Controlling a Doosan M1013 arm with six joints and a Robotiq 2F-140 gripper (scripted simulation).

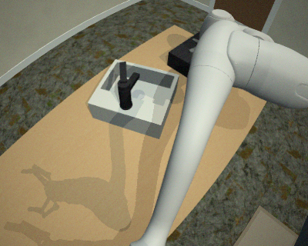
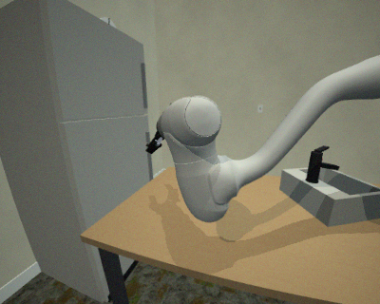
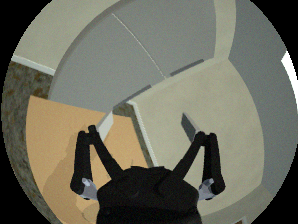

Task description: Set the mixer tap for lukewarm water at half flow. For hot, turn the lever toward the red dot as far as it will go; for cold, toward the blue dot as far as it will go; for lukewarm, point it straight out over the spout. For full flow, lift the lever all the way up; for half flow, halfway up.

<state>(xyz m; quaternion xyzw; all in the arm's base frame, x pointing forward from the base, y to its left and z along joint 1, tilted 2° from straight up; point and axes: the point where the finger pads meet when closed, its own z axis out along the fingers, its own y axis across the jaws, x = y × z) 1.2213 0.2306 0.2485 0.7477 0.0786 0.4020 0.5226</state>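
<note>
My gripper is now 68 cm past the lever, 30 cm to the left of it and 11 cm above it. From my hand the other things lie so: white sink basin 75 cm behind, 31 cm to the right, 34 cm below; then black mixer tap 66 cm behind, 28 cm to the right, 15 cm below.
</note>
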